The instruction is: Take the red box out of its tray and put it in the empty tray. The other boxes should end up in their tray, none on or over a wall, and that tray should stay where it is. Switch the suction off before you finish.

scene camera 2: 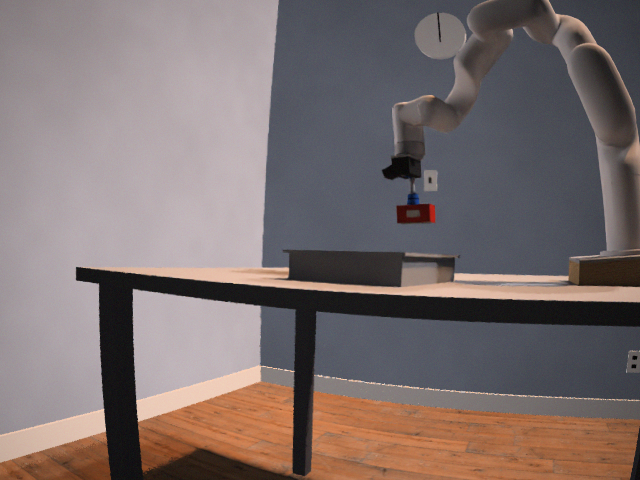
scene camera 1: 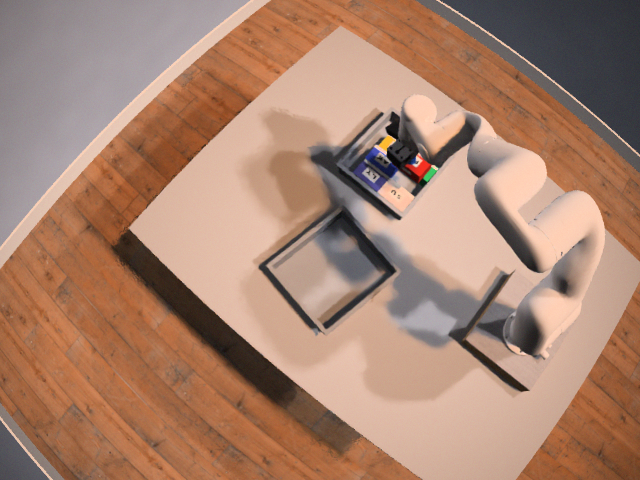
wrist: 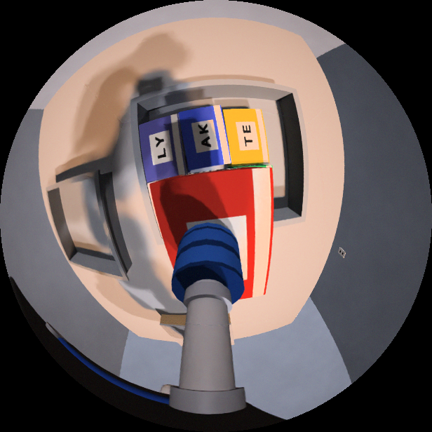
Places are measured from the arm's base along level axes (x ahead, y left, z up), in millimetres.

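Where they show: hand, its tool point: (scene camera 2: 413, 209); arm's base, origin of its link: (scene camera 2: 628, 254).
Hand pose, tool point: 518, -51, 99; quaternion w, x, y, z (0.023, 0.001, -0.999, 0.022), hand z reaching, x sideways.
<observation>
Things, the pixels of their centre, and the offset from my tool point, as dx, dy, dz.
- red box, middle of its body: (scene camera 2: 416, 214) (scene camera 1: 412, 162) -5, -6, -10
- purple box, middle of its body: (scene camera 1: 370, 178) +64, +57, -131
- blue box, middle of its body: (scene camera 1: 382, 163) +75, +1, -133
- yellow box, middle of its body: (scene camera 1: 395, 151) +78, -55, -136
- pale pink box, middle of its body: (scene camera 1: 395, 197) -18, +47, -131
- green box, middle of its body: (scene camera 1: 419, 169) -5, -66, -132
- empty tray, middle of its body: (scene camera 2: 377, 267) (scene camera 1: 334, 271) -56, +295, -133
My suction cup (scene camera 2: 413, 198) (wrist: 207, 250) holds the red box (scene camera 1: 419, 169) (scene camera 2: 427, 213) (wrist: 215, 192) by its top. The box hangs level, well above the grey tray (scene camera 1: 368, 191) (scene camera 2: 341, 267) (wrist: 296, 155). In that tray lie a purple box (scene camera 1: 370, 175) (wrist: 159, 150), a blue box (scene camera 1: 376, 155) (wrist: 200, 142), a yellow box (scene camera 1: 386, 142) (wrist: 246, 137), a pale pink box (scene camera 1: 397, 195) and a green box (scene camera 1: 430, 174). The held box hides the pale pink one and most of the green one in the wrist view. The empty tray (scene camera 1: 290, 298) (wrist: 116, 225) stands apart.
The arm's base stands on a wooden block (scene camera 1: 496, 356) (scene camera 2: 599, 271) at the right of the table. The arm reaches over the right side of the filled tray in scene camera 1. A small gap of table separates the two trays.
</observation>
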